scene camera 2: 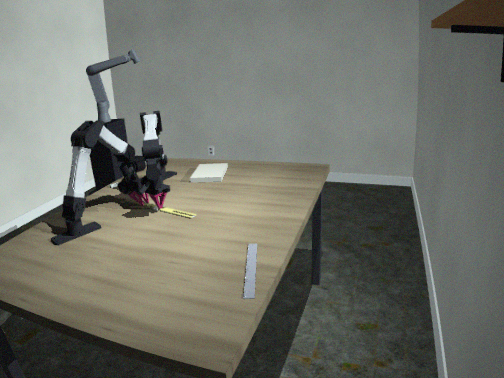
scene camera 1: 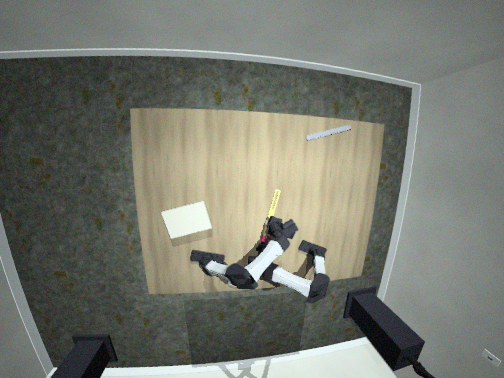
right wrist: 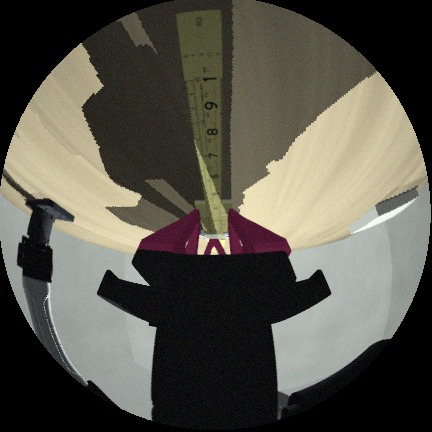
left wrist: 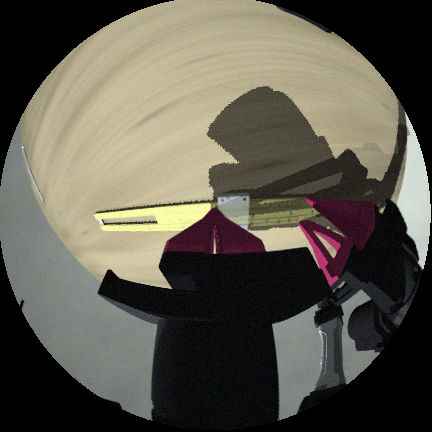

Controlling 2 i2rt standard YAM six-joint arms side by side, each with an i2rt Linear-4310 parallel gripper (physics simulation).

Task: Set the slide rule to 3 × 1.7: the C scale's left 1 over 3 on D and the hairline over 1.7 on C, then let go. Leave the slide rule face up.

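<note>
The yellow slide rule [scene camera 1: 275, 202] [scene camera 2: 178, 213] [left wrist: 185, 215] [right wrist: 200, 65] lies flat, scales up. In the left wrist view an empty slot shows near its left end, with the slide shifted right. The clear cursor [left wrist: 234, 207] sits near mid-rule. My left gripper [scene camera 2: 159, 207] [left wrist: 213, 213] is shut with nothing seen between its fingers, its tips at the rule just left of the cursor. My right gripper [scene camera 2: 148, 204] [left wrist: 303, 209] [right wrist: 213, 212] is shut on the rule, one finger at each long edge, right of the cursor. Exact scale and hairline readings are too small to tell.
A white block [scene camera 1: 185, 220] [scene camera 2: 209, 172] lies on the table [scene camera 1: 215, 150] [scene camera 2: 200, 260]. A silver-grey bar [scene camera 1: 328, 133] [scene camera 2: 250, 271] lies near the table's far edge. The two grippers stand close together over the rule, and their shadows fall across part of it.
</note>
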